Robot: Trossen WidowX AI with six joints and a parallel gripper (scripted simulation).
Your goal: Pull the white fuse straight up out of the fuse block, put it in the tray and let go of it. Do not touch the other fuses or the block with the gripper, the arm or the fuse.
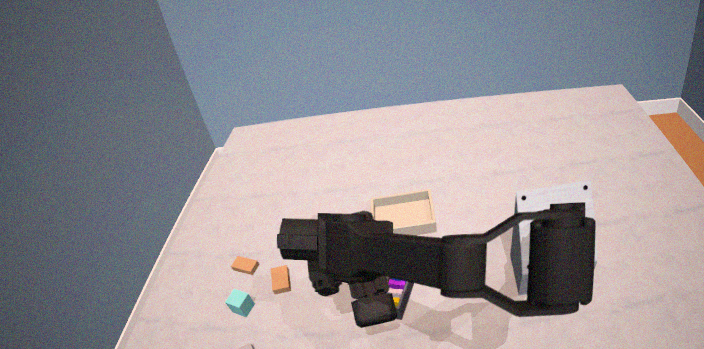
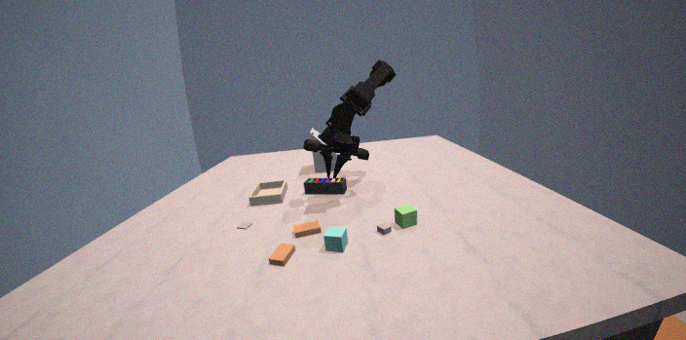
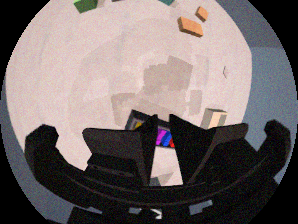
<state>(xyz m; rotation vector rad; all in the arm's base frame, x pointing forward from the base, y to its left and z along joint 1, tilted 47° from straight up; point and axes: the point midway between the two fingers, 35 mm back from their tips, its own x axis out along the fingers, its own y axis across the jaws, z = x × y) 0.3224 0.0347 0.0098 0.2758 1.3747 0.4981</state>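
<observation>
Right now my gripper tip is 40 mm past the white fuse and 40 mm above it. Round my gripper tip: tray 60 mm behind, 210 mm to the right, 60 mm below; green cube 210 mm ahead, 160 mm to the left, 40 mm below; cyan cube 260 mm ahead, 40 mm below.
</observation>
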